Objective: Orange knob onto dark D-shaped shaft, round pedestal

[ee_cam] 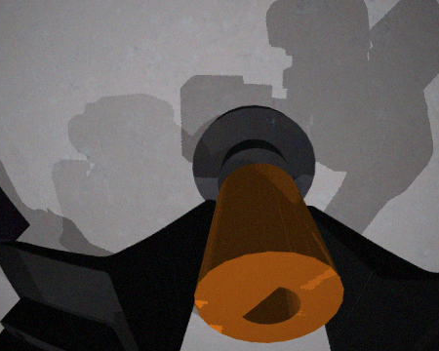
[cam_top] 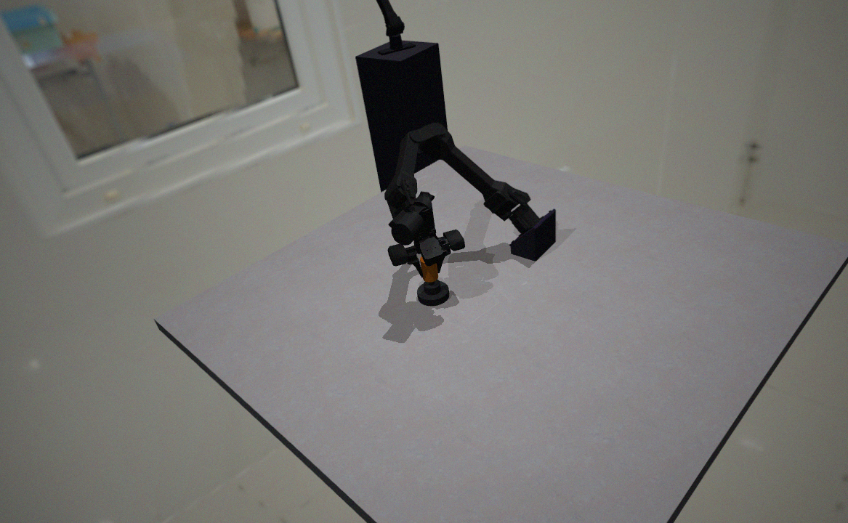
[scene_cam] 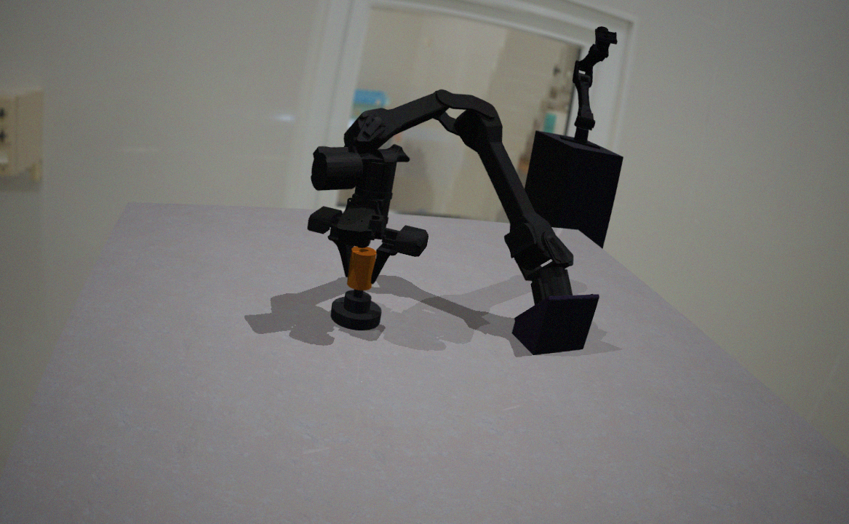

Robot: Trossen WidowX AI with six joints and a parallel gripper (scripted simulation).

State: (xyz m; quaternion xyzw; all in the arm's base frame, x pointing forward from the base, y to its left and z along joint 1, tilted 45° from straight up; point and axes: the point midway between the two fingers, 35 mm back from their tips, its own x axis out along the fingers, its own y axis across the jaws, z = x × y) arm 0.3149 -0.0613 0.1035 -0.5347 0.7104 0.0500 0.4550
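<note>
Right now my gripper tip is 2 cm below the orange knob. The rest, counted from my gripper tip: round pedestal 4 cm below.
</note>
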